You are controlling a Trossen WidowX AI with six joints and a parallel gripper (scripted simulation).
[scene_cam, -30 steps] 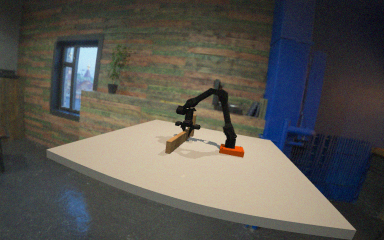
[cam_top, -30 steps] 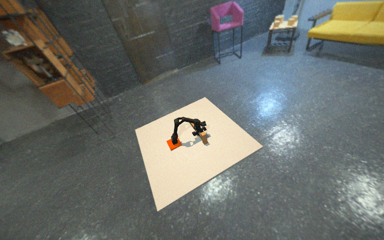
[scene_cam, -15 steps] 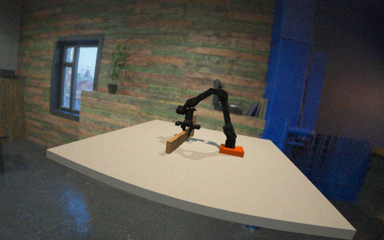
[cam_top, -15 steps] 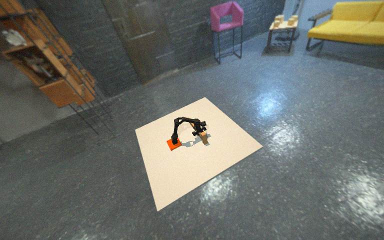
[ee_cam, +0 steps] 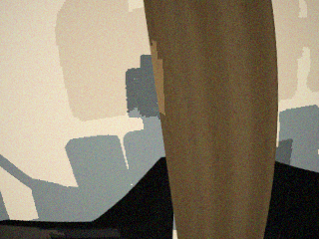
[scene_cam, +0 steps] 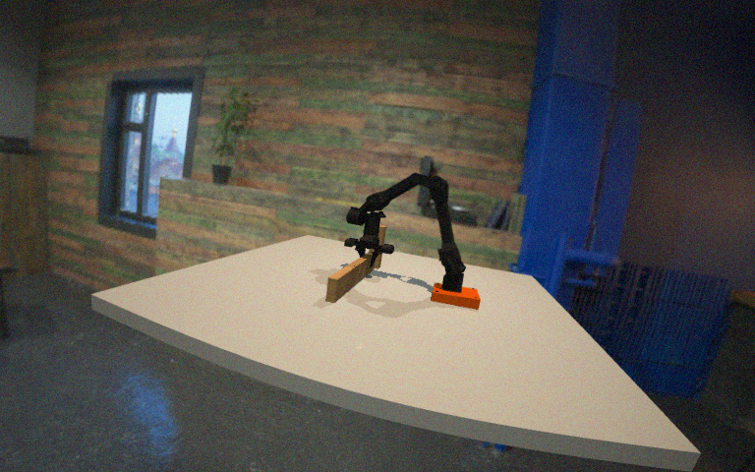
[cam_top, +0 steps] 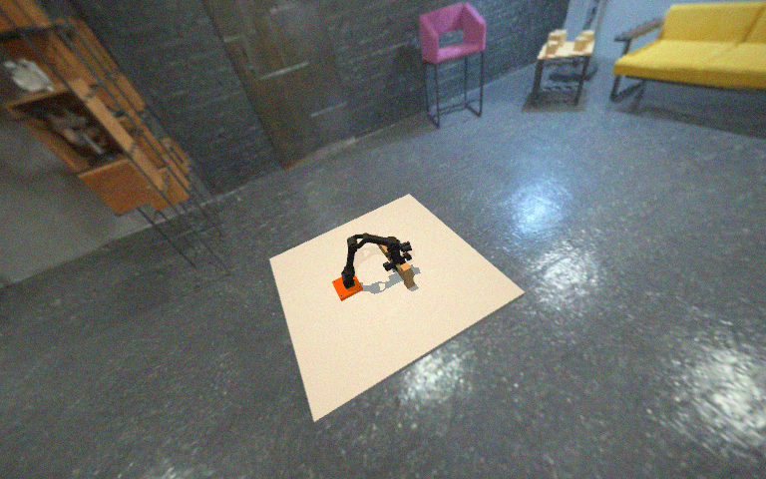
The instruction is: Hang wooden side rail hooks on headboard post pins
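Now: gripper tip 13 cm to the left of the headboard post and 6 cm below it.
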